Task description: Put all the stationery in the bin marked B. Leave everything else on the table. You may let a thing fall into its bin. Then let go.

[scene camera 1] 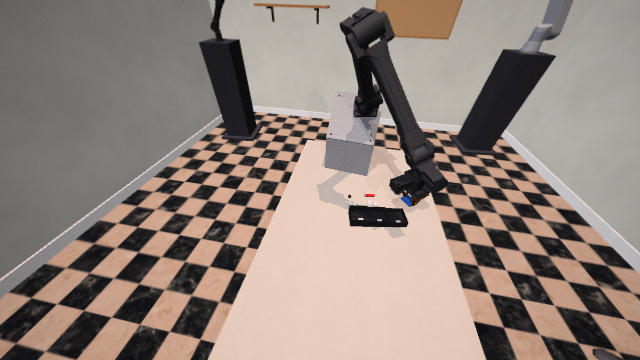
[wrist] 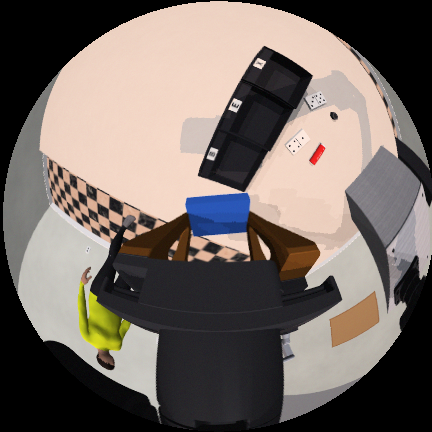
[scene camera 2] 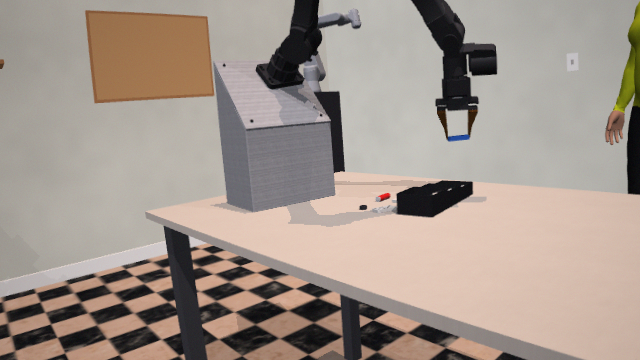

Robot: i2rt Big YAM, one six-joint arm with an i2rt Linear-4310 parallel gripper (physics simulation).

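Pixels of known places: gripper, fingertip midpoint: [scene camera 1: 409,200] [wrist: 218,216] [scene camera 2: 458,138]; arm's base, origin of the base link: [scene camera 1: 365,108] [scene camera 2: 279,76].
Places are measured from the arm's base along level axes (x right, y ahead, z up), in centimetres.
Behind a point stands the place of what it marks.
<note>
My gripper [scene camera 1: 407,200] @(x -17.0, y 44.8, z -19.7 cm) [scene camera 2: 458,137] @(x -17.0, y 44.8, z -19.7 cm) [wrist: 218,216] @(x -17.0, y 44.8, z -19.7 cm) is shut on a flat blue block [scene camera 1: 406,201] @(x -15.4, y 45.8, z -19.1 cm) [scene camera 2: 458,138] @(x -15.1, y 45.8, z -19.5 cm) [wrist: 218,215] @(x -16.3, y 45.1, z -19.0 cm), held crosswise between the brown fingertips. The block hangs well above the table, near the right end of the black three-compartment tray in scene camera 1. The bin whose label seems to read B [wrist: 212,154] @(x -15.5, y 46.5, z -31.3 cm) is the end compartment closest to the block in the wrist view, and looks empty. A small red cylinder [scene camera 1: 369,195] @(x -4.9, y 29.8, z -33.1 cm) [scene camera 2: 383,197] @(x -4.4, y 30.0, z -33.3 cm) [wrist: 317,154] @(x -5.2, y 29.7, z -32.8 cm) lies on the table behind the tray.
Two white dominoes [wrist: 297,142] @(x -6.2, y 34.6, z -33.4 cm) [wrist: 315,100] @(x 4.0, y 36.1, z -33.4 cm) and a small dark round piece [scene camera 1: 349,196] @(x 5.4, y 31.3, z -33.3 cm) [scene camera 2: 363,207] @(x 5.9, y 31.3, z -33.6 cm) [wrist: 334,116] @(x 5.0, y 30.7, z -33.4 cm) lie beside the tray. The other two compartments [wrist: 235,105] @(x -7.0, y 47.1, z -30.6 cm) [wrist: 259,63] @(x 1.3, y 47.8, z -29.9 cm) continue from bin B. The grey pedestal [scene camera 1: 350,155] @(x 5.5, y 10.7, z -22.2 cm) [scene camera 2: 292,165] @(x 7.5, y 10.3, z -24.0 cm) stands behind. A person [wrist: 103,325] stands beyond the table.
</note>
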